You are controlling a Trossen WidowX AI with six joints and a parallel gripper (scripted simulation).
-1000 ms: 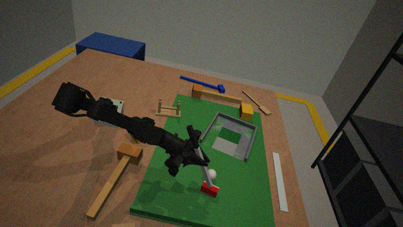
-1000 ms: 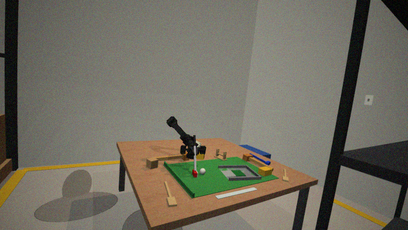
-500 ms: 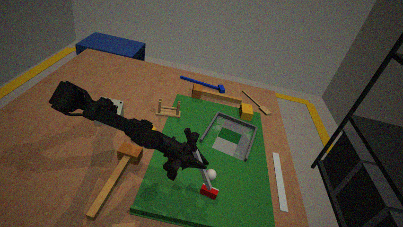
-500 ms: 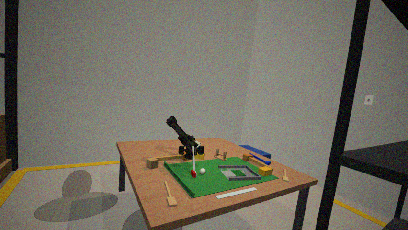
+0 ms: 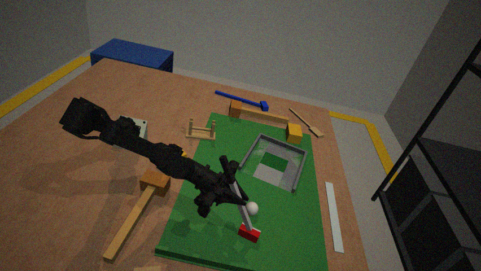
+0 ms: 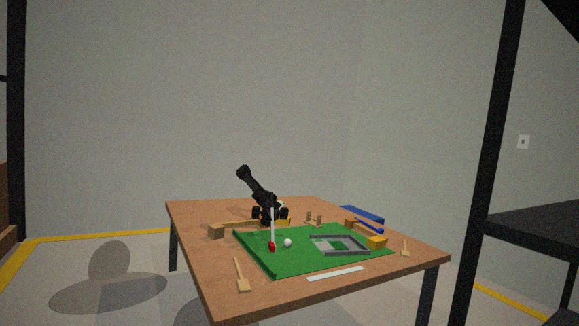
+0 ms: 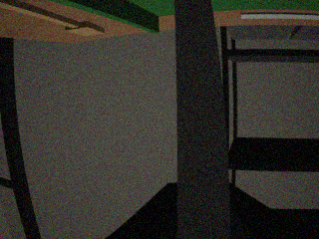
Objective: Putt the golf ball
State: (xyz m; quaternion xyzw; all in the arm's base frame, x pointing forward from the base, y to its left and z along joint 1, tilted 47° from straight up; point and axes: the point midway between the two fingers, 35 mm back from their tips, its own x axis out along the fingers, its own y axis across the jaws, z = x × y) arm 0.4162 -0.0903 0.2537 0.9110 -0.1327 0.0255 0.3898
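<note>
Now: the white golf ball 11 cm below my gripper tip, 8 cm to the left of it and 3 cm ahead of it. Also, from my gripper tip: green mat (24 cm to the left, 14 cm below, 3 cm ahead); then red putter (2 cm below, 2 cm behind, 1 cm to the left); then white strip (31 cm ahead, 16 cm to the left, 14 cm below).
</note>
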